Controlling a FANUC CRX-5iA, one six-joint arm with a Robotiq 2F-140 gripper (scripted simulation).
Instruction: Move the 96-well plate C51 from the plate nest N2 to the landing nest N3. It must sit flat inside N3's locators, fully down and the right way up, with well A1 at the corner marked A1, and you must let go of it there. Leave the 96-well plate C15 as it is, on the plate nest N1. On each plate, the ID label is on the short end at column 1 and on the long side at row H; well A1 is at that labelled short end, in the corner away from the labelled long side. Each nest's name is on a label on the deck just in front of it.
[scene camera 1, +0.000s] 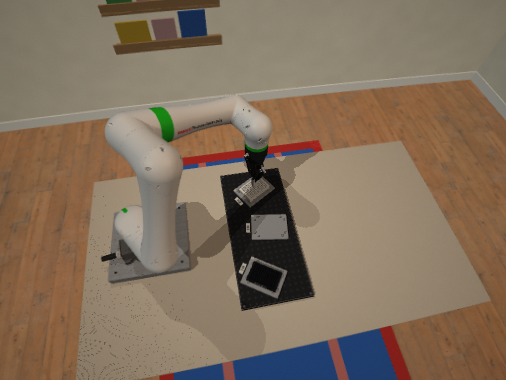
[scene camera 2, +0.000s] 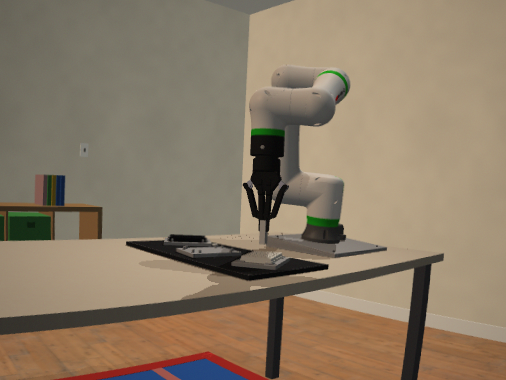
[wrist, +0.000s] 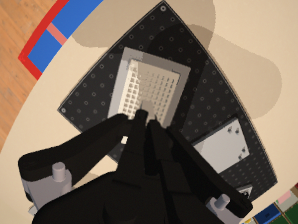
Scene:
My gripper (wrist: 144, 108): 21 cm from the lens. A white 96-well plate C51 (wrist: 135, 75): 24 cm from the lens. A landing nest N3 (wrist: 221, 149): 35 cm from the lens. A grey plate nest N2 (wrist: 146, 58): 24 cm from the lens. The marked spots on the landing nest N3 and the white 96-well plate C51 are 25 cm apart.

